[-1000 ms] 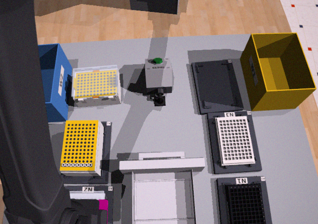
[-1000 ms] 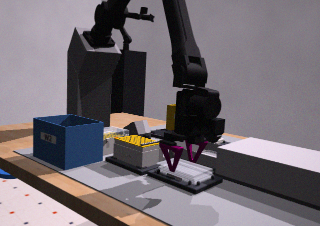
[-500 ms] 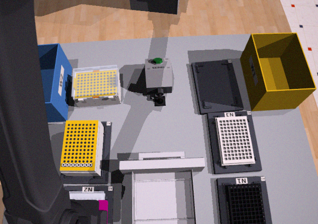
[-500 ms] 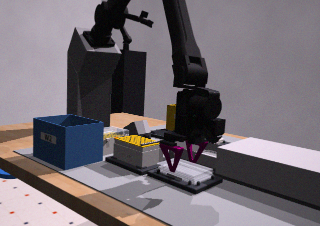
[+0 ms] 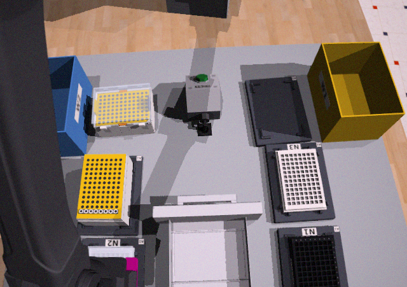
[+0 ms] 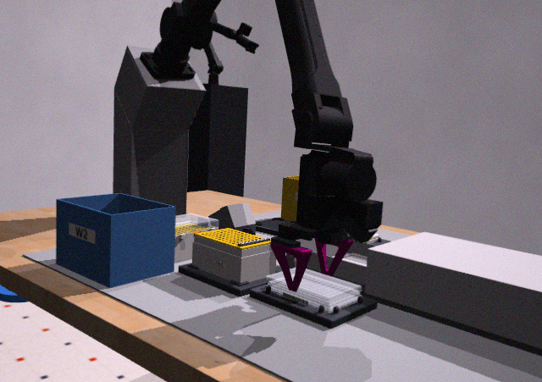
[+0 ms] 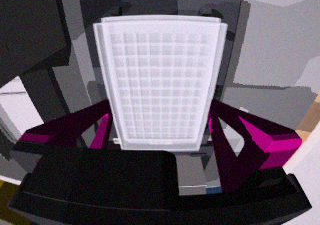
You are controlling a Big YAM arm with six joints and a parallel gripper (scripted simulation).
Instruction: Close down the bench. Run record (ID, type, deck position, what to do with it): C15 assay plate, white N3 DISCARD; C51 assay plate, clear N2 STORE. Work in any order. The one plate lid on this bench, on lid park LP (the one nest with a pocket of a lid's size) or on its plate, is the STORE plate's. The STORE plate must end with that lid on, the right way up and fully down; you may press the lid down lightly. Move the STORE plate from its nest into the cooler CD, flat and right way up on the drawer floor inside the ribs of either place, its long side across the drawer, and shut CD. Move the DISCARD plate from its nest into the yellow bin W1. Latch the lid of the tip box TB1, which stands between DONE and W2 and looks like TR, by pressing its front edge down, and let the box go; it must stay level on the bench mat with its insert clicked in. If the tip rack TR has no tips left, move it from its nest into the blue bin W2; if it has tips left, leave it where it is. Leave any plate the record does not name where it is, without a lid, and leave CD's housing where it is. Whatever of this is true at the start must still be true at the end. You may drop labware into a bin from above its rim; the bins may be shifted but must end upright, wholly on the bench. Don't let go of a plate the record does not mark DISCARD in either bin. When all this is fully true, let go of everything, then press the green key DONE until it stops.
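The plate lid is right at my hand. Also, from my hand: tip rack TR: 170 mm behind, 20 mm to the right, 20 mm above; then clear plate: 20 mm below, 10 mm ahead; then nest N2: 30 mm below, 10 mm ahead.
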